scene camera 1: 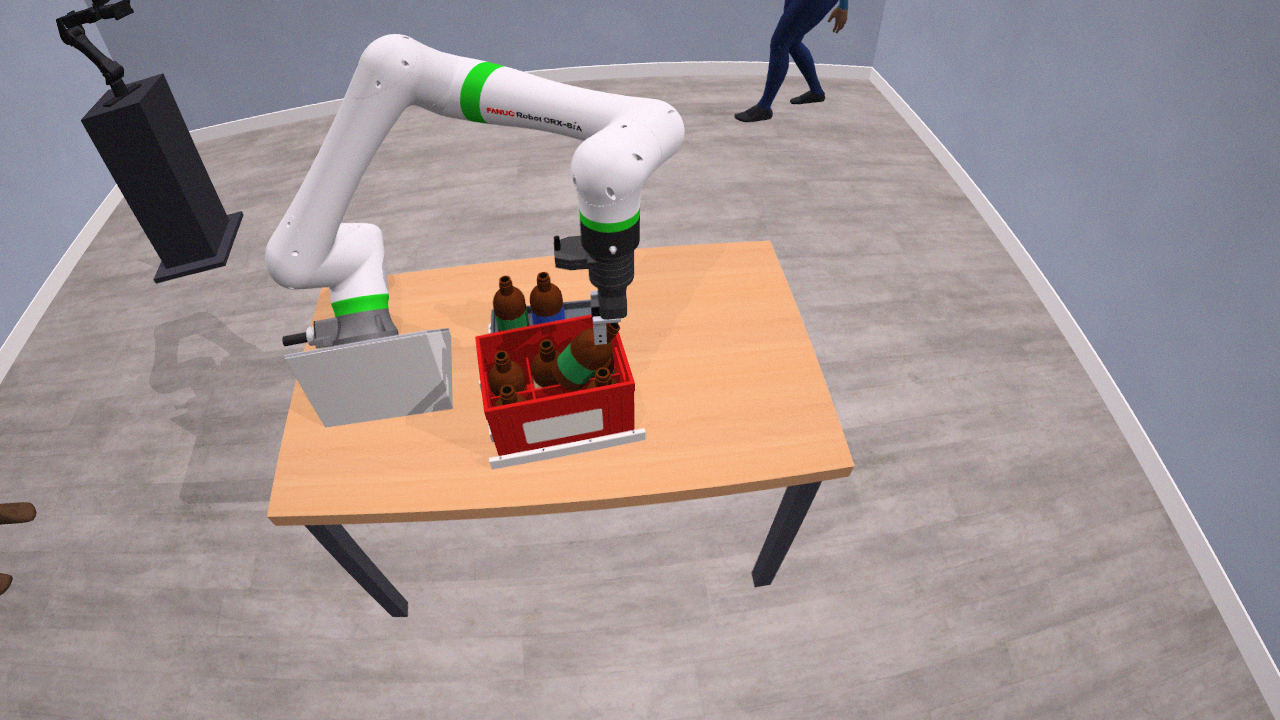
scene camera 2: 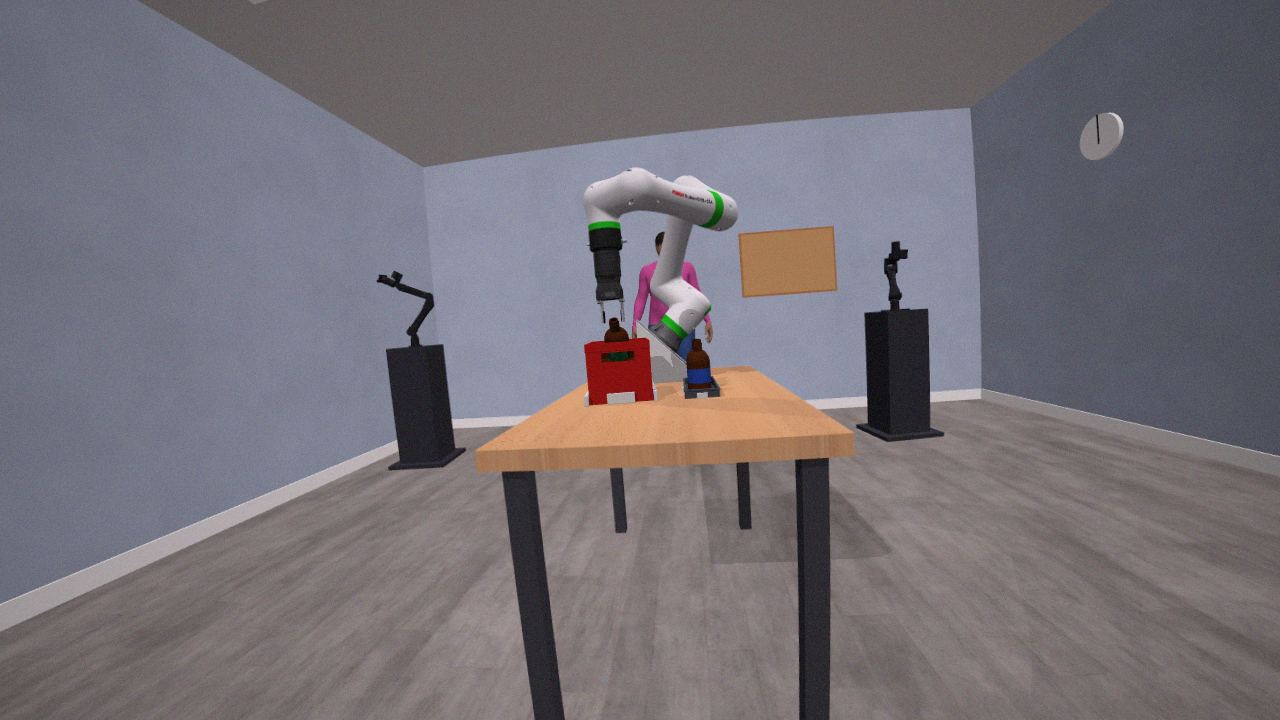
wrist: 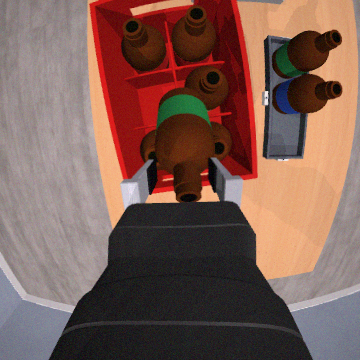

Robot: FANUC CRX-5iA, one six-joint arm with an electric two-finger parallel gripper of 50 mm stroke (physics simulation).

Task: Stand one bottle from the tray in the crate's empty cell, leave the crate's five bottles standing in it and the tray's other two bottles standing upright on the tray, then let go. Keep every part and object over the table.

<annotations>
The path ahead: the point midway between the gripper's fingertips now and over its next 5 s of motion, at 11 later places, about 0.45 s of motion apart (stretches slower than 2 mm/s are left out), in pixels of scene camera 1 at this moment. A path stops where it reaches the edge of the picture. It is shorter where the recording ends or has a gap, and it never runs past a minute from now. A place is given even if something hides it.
My gripper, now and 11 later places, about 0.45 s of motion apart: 599,331; 599,338; 600,338; 606,335; 606,326; 605,317; 605,295; 592,284; 575,288; 560,292; 547,296; 549,311
</annotations>
